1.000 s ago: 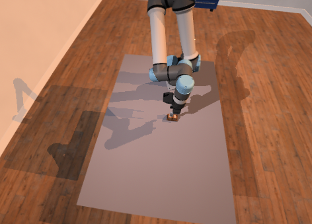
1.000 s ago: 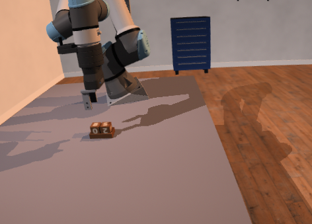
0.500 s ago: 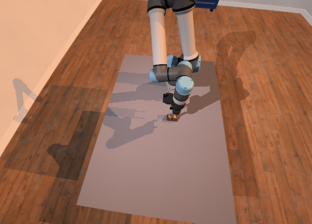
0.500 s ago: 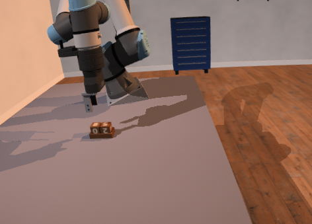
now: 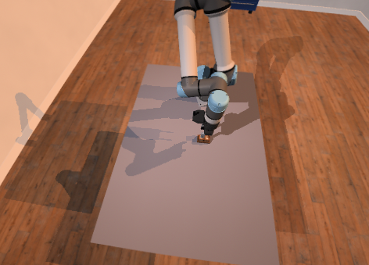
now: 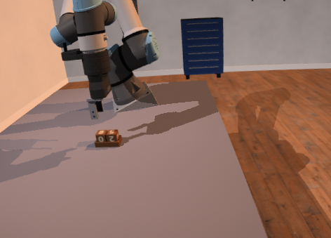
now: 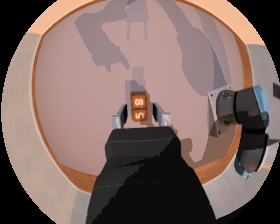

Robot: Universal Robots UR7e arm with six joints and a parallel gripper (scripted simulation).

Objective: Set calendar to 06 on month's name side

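Now: hand 20 mm to the right of the brown wooden tray and 110 mm above it.
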